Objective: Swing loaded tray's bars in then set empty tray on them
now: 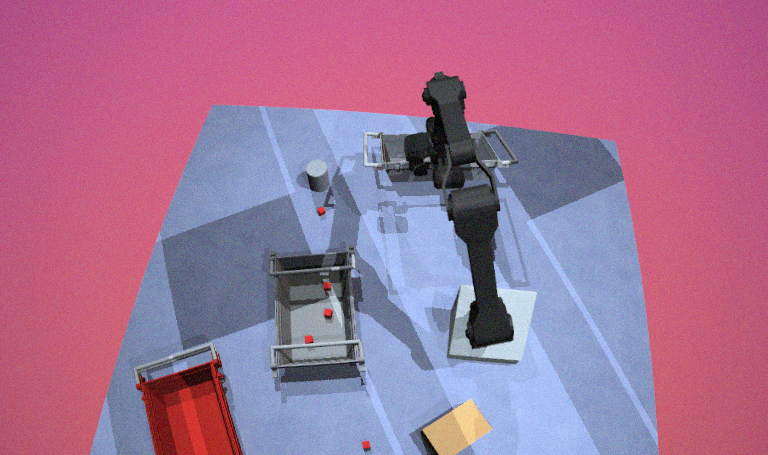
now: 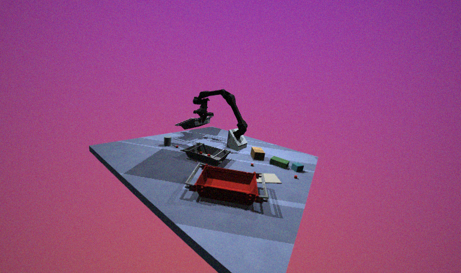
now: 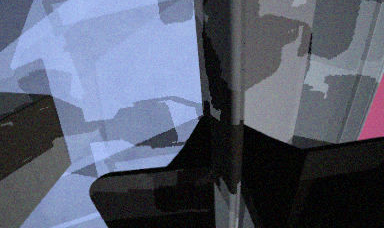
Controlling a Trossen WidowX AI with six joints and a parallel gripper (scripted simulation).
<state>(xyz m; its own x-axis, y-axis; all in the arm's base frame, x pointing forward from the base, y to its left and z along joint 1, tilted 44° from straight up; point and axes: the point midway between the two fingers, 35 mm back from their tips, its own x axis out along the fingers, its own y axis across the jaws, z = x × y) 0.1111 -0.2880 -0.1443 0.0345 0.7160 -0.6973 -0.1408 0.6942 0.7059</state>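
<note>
Now: the grey tray 1 cm ahead of my gripper tip, 8 cm to the right of it and 1 cm below it. From my gripper tip the other things lie so: green box 7 cm behind, 72 cm to the left, 16 cm below; tan box 7 cm behind, 54 cm to the left, 15 cm below; flat tan sheet 20 cm ahead, 72 cm to the left, 17 cm below.
</note>
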